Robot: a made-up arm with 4 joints.
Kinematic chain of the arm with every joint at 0, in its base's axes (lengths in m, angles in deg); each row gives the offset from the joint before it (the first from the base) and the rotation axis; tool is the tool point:
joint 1: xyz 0 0 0.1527 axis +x
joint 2: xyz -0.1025 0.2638 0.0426 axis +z
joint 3: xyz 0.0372 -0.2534 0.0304 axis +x
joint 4: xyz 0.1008 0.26 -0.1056 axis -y
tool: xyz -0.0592 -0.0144 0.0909
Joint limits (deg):
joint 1: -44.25..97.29
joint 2: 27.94..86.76
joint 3: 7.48..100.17
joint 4: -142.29..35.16
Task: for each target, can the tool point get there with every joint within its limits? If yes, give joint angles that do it. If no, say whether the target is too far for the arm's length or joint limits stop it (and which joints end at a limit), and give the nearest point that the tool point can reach.
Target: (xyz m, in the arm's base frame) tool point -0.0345 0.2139 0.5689
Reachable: yes | joints 38.44 80.10 29.83 -51.21
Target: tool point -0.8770 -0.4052 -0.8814
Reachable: no: too far | nearest point -0.0974 0.3367 -0.2244 | short by 1.261 m
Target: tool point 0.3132 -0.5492 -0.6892
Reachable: no: too far | nearest point 0.1301 -0.3192 0.1654 | short by 0.904 m
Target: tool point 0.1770 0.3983 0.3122
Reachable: yes | joints -26.11 66.95 88.10 -29.48
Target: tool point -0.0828 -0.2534 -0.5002
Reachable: no: joint limits stop it (at a limit: joint 1, joint 2, joint 3, joint 4) | nearest point 0.1059 0.2505 -0.1404 | short by 0.647 m
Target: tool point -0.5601 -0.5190 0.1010
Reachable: no: joint limits stop it (at a limit: joint 1, joint 2, joint 4) | nearest point -0.0084 -0.3141 0.2798 | short by 0.615 m
